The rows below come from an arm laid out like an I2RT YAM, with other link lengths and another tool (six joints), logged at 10 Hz.
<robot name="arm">
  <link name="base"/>
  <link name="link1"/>
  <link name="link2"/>
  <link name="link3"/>
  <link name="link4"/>
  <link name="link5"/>
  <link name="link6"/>
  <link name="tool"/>
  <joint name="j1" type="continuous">
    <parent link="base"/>
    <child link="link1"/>
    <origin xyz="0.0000 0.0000 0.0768" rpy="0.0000 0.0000 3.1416"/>
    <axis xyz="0 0 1"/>
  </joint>
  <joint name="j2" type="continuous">
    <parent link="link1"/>
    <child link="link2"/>
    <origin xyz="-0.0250 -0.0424 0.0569" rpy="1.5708 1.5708 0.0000"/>
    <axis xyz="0 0 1"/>
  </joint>
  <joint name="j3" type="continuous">
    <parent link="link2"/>
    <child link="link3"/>
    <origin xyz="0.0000 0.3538 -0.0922" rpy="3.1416 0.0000 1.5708"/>
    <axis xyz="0 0 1"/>
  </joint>
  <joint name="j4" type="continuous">
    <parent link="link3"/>
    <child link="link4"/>
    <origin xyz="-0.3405 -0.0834 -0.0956" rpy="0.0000 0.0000 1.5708"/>
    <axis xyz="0 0 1"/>
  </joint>
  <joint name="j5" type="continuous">
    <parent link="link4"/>
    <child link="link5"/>
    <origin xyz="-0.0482 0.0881 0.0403" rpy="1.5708 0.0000 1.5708"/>
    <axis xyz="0 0 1"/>
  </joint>
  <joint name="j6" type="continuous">
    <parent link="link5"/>
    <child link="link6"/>
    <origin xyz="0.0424 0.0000 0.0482" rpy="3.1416 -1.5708 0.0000"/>
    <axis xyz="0 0 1"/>
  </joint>
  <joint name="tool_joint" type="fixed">
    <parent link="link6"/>
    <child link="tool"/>
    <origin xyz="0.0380 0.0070 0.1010" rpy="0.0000 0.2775 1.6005"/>
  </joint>
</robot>
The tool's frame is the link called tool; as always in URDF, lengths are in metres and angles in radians. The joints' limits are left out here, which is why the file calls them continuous.
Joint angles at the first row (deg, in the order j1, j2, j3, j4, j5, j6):
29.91 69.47 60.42 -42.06 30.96 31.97
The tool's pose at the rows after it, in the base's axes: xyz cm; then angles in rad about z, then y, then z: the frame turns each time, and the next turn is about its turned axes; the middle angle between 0 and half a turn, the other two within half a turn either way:
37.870, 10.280, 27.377, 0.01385, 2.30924, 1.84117
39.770, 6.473, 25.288, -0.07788, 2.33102, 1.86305
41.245, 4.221, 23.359, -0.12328, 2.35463, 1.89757
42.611, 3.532, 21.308, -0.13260, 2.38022, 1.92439
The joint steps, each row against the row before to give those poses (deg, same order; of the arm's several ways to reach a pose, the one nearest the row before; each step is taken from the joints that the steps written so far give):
-8.81 4.37 -0.61 3.12 -2.45 -0.90
-6.58 2.45 -1.13 2.52 -1.31 0.44
-4.13 2.89 -0.38 1.96 -1.53 1.00
-1.70 3.41 0.00 1.97 -1.25 0.83

